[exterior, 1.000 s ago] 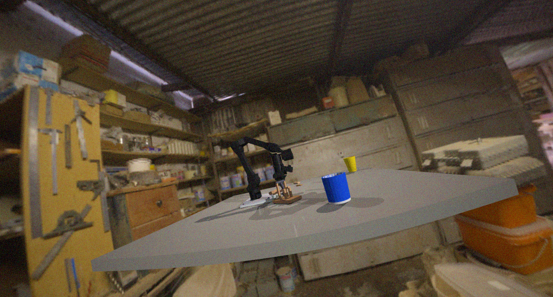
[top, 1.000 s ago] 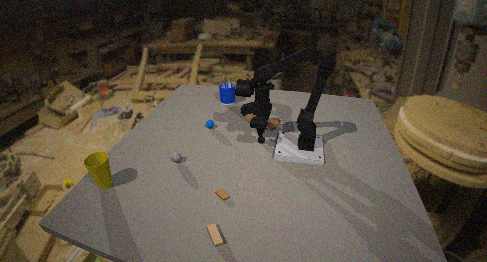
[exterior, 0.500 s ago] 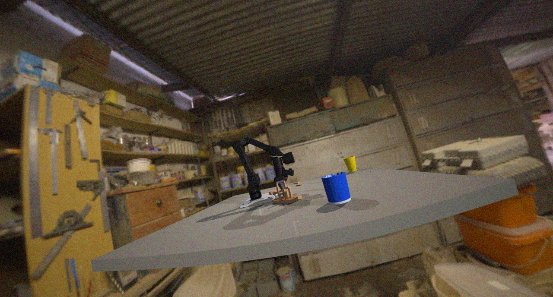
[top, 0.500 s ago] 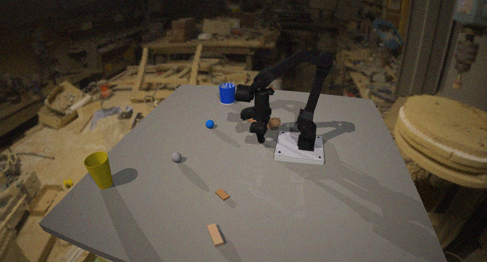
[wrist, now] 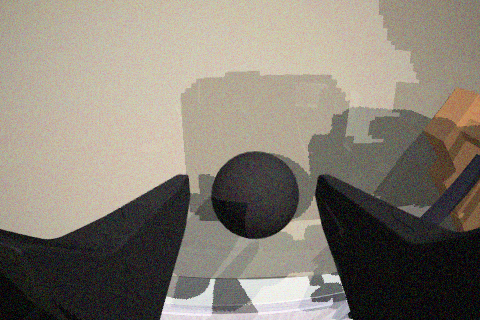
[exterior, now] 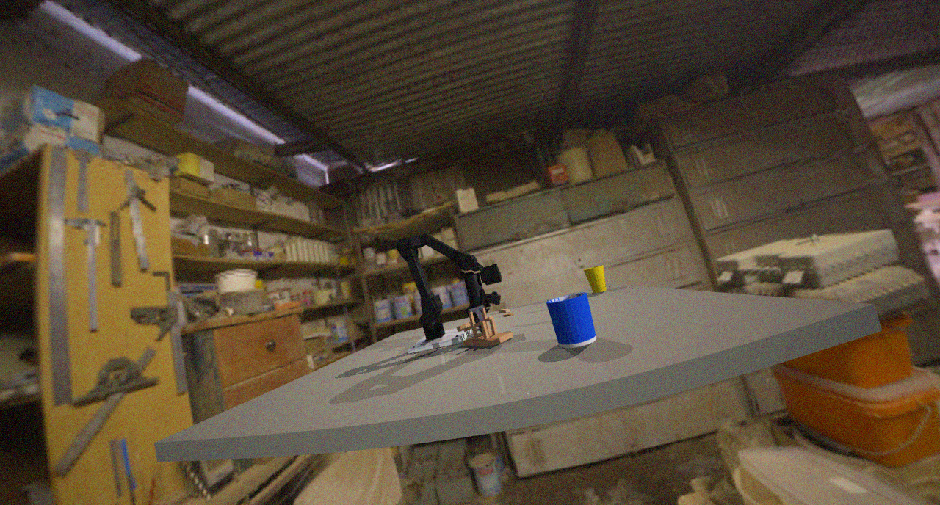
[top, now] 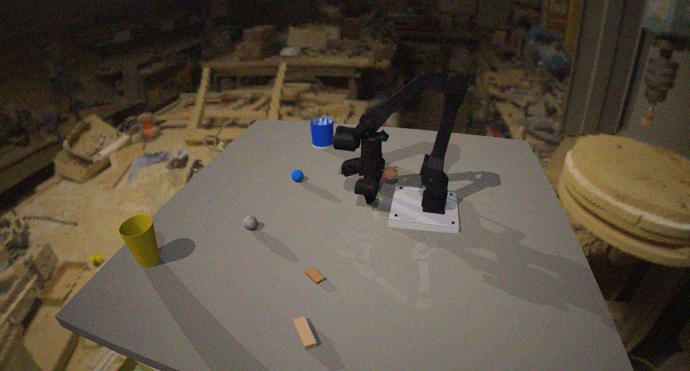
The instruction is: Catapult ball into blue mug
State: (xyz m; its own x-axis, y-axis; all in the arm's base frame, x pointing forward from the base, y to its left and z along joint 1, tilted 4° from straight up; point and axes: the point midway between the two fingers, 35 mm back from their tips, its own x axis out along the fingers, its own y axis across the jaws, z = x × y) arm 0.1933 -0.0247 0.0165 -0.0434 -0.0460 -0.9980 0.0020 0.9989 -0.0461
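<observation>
Now: the wooden catapult 130 mm to the right of my gripper tip and 40 mm above it. From my gripper tip the other things lie so: blue ball 260 mm ahead, 80 mm to the right, 10 mm above; then grey ball 300 mm ahead, 200 mm to the left, 10 mm above; then black ball 10 mm above.
</observation>
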